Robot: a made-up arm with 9 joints. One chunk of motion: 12 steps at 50 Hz.
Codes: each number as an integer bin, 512 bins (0 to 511) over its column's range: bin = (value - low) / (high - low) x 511, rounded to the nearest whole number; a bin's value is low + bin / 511 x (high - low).
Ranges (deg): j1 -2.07..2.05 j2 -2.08..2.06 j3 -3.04..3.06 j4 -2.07..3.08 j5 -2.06..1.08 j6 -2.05..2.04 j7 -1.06..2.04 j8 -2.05..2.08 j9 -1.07..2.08
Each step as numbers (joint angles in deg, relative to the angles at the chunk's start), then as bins.
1 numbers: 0.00 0.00 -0.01 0.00 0.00 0.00 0.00 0.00 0.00
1 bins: 257 257 254 205 335 256 175 254 174
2 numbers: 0.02 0.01 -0.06 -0.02 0.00 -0.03 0.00 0.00 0.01
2 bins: 259 258 250 203 335 252 175 254 175
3 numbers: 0.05 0.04 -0.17 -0.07 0.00 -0.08 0.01 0.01 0.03
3 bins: 263 262 240 198 335 246 176 255 178
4 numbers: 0.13 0.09 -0.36 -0.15 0.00 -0.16 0.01 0.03 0.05
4 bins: 273 268 225 191 335 236 176 257 182
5 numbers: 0.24 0.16 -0.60 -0.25 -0.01 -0.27 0.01 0.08 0.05
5 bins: 287 276 204 181 334 222 176 264 182
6 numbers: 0.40 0.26 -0.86 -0.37 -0.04 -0.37 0.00 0.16 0.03
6 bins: 306 289 183 169 329 210 175 273 178
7 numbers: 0.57 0.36 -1.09 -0.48 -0.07 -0.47 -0.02 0.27 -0.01
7 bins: 327 301 163 158 324 197 171 287 172
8 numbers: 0.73 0.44 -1.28 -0.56 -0.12 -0.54 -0.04 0.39 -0.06
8 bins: 347 311 147 150 316 189 168 302 164
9 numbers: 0.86 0.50 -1.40 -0.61 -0.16 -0.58 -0.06 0.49 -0.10
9 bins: 363 318 137 145 309 184 165 314 157
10 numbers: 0.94 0.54 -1.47 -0.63 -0.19 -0.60 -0.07 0.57 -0.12
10 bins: 373 323 132 143 304 181 163 324 154
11 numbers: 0.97 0.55 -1.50 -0.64 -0.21 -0.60 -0.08 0.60 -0.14
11 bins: 377 325 129 142 301 181 162 328 151
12 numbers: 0.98 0.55 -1.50 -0.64 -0.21 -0.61 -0.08 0.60 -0.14
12 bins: 378 325 129 142 301 180 162 328 151
